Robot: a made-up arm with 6 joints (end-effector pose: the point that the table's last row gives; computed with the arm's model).
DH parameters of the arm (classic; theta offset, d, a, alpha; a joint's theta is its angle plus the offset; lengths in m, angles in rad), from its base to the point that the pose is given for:
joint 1: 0 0.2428 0 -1.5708
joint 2: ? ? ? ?
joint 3: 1.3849 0 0.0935 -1.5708
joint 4: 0 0.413 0 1.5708
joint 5: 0 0 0.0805 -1.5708
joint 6: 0 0.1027 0 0
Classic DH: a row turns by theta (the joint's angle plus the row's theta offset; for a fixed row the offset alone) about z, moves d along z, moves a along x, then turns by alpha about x.
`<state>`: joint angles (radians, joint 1 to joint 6).
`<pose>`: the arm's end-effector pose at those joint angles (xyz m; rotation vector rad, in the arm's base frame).
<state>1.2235 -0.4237 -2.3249 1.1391 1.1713 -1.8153</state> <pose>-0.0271 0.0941 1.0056 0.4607 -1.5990 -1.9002</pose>
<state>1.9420 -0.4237 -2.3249 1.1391 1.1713 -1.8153</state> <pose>-0.0823 0.0530 1.0056 0.8926 -1.1994 -1.3446</pose>
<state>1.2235 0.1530 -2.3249 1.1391 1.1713 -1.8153</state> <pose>0.1101 0.4732 0.8390 0.0412 -1.8779 -1.3762</pose>
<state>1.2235 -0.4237 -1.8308 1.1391 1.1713 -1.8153</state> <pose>0.0500 0.3070 0.8780 0.0999 -1.8468 -1.4551</pose>
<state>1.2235 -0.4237 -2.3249 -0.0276 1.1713 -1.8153</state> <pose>0.0402 0.1059 0.9916 0.1147 1.9468 1.8672</pose>
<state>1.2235 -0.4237 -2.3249 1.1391 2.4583 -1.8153</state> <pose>-0.0919 0.0857 0.8634 1.1551 -2.3564 -0.5426</pose>
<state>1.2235 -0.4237 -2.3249 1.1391 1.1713 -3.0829</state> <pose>-0.0271 0.0941 1.0056 -1.4051 1.0825 2.1391</pose>
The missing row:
joint 2: -1.3849 0 0.2575 0
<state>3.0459 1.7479 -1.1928 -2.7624 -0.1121 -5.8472</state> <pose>0.0154 -0.0355 -0.2832 -2.5108 1.2485 -0.9187</pose>
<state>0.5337 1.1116 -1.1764 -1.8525 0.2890 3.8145</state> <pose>0.2887 0.2240 -0.2158 -2.3000 2.0119 -0.4763</pose>
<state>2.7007 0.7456 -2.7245 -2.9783 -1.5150 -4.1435</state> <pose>-0.4795 0.2070 0.5196 0.7786 -2.5600 -0.2511</pose>
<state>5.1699 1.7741 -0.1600 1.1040 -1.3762 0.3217</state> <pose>-0.1469 0.0632 0.0147 1.5151 -1.4525 -0.7311</pose>
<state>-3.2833 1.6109 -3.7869 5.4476 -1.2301 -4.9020</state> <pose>-0.4644 -0.0264 0.5415 0.7272 -0.3418 0.7930</pose>
